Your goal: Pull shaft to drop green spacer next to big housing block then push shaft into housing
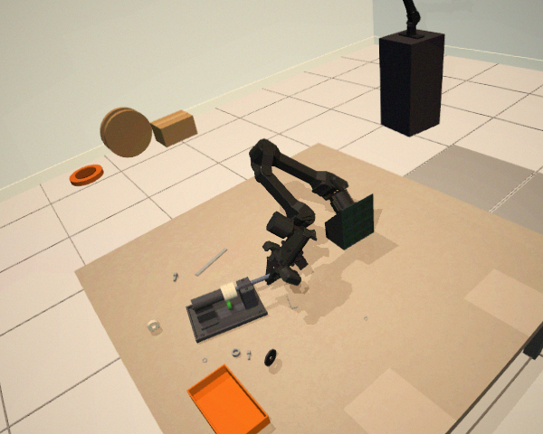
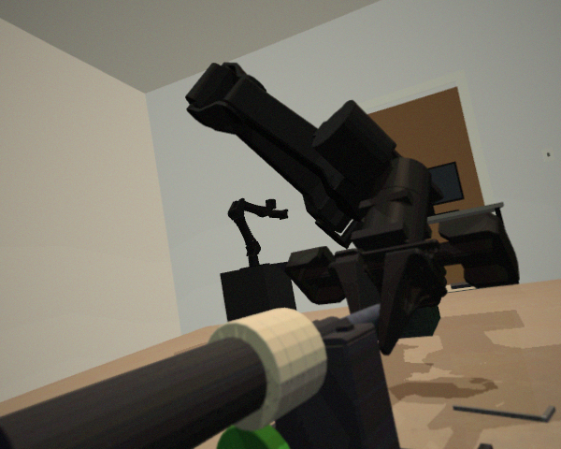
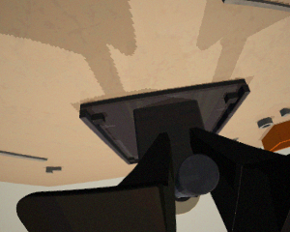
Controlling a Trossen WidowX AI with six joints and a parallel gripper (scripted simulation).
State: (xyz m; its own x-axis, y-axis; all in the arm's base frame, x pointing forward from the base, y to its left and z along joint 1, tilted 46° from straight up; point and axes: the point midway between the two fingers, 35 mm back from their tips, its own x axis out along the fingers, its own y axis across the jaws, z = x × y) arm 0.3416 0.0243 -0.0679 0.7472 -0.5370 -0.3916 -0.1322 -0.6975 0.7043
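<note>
My gripper tip is 50 mm short of the grey shaft, 30 mm below it and 10 mm to the left of it. From my gripper tip the other things lie so: allen key (80 mm to the left, 50 mm below, 30 mm behind); then green spacer (130 mm ahead, 20 mm to the right, 20 mm below); then black ring (230 mm to the left, 120 mm ahead, 30 mm below).
</note>
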